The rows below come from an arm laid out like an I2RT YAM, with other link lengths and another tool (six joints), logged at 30 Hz.
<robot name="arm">
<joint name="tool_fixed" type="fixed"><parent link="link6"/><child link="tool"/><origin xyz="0.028 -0.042 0.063" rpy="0 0.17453 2.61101"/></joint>
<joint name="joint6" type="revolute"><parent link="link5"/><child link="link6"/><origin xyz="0.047 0 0.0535" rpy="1.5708 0 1.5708"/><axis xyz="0 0 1"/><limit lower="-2.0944" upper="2.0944"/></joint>
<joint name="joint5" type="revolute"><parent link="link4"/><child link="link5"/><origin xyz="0.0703 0.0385 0.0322" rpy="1.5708 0 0"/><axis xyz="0 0 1"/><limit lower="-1.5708" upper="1.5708"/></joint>
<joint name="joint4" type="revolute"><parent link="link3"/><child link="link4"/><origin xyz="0.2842 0.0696 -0.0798" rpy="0 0 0"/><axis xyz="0 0 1"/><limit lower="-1.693" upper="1.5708"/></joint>
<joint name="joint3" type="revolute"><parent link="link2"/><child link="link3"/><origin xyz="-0.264 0 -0.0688" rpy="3.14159 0 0"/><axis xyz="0 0 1"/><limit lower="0" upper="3.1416"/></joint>
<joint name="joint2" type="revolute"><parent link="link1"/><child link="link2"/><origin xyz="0.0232 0.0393 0.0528" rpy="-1.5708 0 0"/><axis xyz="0 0 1"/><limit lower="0" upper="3.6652"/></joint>
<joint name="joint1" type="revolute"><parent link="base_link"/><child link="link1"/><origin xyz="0 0 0.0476" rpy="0 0 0"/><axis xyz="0 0 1"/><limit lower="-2.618" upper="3.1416"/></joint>
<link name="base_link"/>
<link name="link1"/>
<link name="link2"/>
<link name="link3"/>
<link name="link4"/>
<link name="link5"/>
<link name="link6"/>
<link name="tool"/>
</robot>
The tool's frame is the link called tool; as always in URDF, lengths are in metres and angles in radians.
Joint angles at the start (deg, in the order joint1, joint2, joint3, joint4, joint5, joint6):
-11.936, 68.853, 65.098, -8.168, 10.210, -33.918
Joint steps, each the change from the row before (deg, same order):
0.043, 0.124, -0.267, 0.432, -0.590, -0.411
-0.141, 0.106, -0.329, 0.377, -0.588, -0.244
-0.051, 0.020, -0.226, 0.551, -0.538, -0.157
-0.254, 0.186, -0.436, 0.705, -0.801, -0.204
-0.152, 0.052, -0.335, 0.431, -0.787, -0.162
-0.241, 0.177, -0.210, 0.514, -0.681, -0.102
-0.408, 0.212, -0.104, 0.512, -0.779, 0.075
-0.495, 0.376, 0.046, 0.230, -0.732, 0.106
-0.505, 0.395, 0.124, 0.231, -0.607, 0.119
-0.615, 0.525, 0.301, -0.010, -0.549, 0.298
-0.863, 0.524, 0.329, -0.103, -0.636, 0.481
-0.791, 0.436, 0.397, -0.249, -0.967, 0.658
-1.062, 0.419, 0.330, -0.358, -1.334, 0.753
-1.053, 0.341, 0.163, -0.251, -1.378, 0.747
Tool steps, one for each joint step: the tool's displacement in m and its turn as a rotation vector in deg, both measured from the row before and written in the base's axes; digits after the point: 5 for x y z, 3 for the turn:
0.00146, 0.00150, -0.00169, -0.262, 0.086, 0.704
0.00107, 0.00012, -0.00225, -0.092, 0.119, 0.484
0.00062, 0.00069, -0.00027, -0.100, -0.266, 0.507
0.00147, -0.00040, -0.00262, -0.048, -0.045, 0.571
0.00081, 0.00041, -0.00177, -0.005, -0.023, 0.651
0.00111, -0.00056, -0.00130, 0.010, -0.120, 0.447
0.00095, -0.00171, -0.00066, 0.174, -0.249, 0.341
0.00145, -0.00261, -0.00142, 0.260, 0.031, 0.202
0.00137, -0.00296, -0.00090, 0.236, -0.027, 0.067
0.00160, -0.00415, -0.00109, 0.441, 0.107, -0.136
0.00110, -0.00592, -0.00117, 0.649, 0.104, -0.338
0.00084, -0.00488, -0.00050, 0.883, 0.017, 0.018
0.00039, -0.00622, -0.00131, 1.102, 0.114, 0.080
0.00003, -0.00601, -0.00183, 1.116, 0.089, 0.125

